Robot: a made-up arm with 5 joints. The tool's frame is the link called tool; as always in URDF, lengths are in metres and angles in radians. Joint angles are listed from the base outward. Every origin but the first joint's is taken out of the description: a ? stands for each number. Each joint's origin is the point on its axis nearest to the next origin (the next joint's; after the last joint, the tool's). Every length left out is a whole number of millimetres.
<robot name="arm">
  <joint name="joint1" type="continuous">
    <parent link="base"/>
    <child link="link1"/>
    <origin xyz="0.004 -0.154 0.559" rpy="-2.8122 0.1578 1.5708"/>
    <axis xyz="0 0 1"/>
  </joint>
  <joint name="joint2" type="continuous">
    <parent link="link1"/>
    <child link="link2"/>
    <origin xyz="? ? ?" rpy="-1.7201 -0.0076 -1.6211"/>
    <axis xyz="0 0 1"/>
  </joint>
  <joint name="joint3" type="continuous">
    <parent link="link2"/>
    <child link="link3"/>
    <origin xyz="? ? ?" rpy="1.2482 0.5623 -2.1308"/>
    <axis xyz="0 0 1"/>
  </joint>
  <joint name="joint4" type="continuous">
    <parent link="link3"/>
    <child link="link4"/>
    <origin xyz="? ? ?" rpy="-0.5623 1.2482 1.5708"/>
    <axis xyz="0 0 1"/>
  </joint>
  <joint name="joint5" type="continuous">
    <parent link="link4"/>
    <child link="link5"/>
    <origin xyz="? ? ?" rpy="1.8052 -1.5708 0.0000"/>
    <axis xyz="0 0 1"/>
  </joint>
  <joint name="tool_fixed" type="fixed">
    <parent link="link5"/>
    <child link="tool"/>
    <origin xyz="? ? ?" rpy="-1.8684 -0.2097 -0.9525"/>
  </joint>
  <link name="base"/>
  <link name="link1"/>
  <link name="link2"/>
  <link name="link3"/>
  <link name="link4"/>
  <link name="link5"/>
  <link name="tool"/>
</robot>
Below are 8 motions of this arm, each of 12 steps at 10 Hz.
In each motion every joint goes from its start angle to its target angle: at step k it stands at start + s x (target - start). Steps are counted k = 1, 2, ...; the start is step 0. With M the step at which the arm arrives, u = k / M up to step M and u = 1 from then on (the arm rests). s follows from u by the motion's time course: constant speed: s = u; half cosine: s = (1 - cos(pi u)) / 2; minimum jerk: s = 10 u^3 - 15 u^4 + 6 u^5.
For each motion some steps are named. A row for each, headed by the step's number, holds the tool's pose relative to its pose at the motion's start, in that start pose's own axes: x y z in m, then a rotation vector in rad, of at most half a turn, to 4 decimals.
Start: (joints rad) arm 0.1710 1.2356 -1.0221 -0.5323 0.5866
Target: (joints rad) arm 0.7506 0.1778 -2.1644 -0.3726 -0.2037
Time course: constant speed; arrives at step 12
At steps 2, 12:
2: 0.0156 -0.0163 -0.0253 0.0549 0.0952 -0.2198
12: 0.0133 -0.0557 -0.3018 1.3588 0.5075 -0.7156

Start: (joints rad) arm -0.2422 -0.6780 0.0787 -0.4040 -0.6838
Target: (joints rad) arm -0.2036 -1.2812 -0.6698 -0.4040 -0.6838
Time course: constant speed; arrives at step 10
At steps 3, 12:
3: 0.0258 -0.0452 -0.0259 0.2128 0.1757 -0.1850
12: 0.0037 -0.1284 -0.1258 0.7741 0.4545 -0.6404

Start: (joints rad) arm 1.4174 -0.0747 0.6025 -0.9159 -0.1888
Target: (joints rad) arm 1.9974 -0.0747 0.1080 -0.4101 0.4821
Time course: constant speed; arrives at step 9
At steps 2, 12:
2: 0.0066 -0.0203 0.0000 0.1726 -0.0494 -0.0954
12: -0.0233 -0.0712 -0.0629 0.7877 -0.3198 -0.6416

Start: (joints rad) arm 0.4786 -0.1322 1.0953 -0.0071 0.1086
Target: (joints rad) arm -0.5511 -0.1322 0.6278 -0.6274 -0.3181
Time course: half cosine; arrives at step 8
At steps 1, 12:
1: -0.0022 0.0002 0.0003 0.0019 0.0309 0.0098
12: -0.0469 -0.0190 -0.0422 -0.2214 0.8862 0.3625

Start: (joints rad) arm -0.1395 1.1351 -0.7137 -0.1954 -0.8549
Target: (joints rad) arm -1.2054 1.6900 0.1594 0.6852 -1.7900
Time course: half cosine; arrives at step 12
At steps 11, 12:
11: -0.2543 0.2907 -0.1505 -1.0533 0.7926 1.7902
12: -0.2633 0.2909 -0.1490 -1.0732 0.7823 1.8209

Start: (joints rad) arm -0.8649 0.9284 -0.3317 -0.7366 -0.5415
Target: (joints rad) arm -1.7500 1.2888 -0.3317 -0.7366 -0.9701
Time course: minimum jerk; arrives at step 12
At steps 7, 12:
7: 0.0141 0.0306 -0.0781 -0.3121 0.7791 0.3920
12: -0.0191 0.0377 -0.1271 -0.4424 1.2068 0.5988

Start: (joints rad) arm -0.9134 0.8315 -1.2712 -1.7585 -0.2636
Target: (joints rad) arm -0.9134 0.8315 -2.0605 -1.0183 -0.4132
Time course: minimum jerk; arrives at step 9
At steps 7, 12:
7: 0.1580 0.0662 -0.1034 0.0967 0.7101 0.6390
12: 0.1655 0.0717 -0.1173 0.1224 0.7706 0.6832

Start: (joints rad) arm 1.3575 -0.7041 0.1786 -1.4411 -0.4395
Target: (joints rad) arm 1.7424 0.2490 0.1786 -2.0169 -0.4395
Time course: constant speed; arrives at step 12
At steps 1, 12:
1: 0.0007 -0.0080 0.0014 0.0317 0.0225 0.0241
12: 0.0357 -0.0833 -0.0171 0.4180 0.2790 0.2628

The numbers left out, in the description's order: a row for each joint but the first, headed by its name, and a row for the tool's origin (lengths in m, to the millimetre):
joint2: -0.220 -0.018 0.000
joint3: 0.029 0.049 0.000
joint4: -0.026 0.039 0.000
joint5: -0.038 -0.031 0.000
tool: 0.185 0.048 0.000

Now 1 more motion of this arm.
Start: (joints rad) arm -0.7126 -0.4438 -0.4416 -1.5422 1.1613
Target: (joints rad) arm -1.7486 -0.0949 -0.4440 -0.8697 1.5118
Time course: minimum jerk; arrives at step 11
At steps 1, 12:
1: -0.0012 -0.0021 -0.0012 0.0080 -0.0067 0.0021
12: 0.1041 -0.2020 -0.2912 1.1910 -0.5925 0.6301

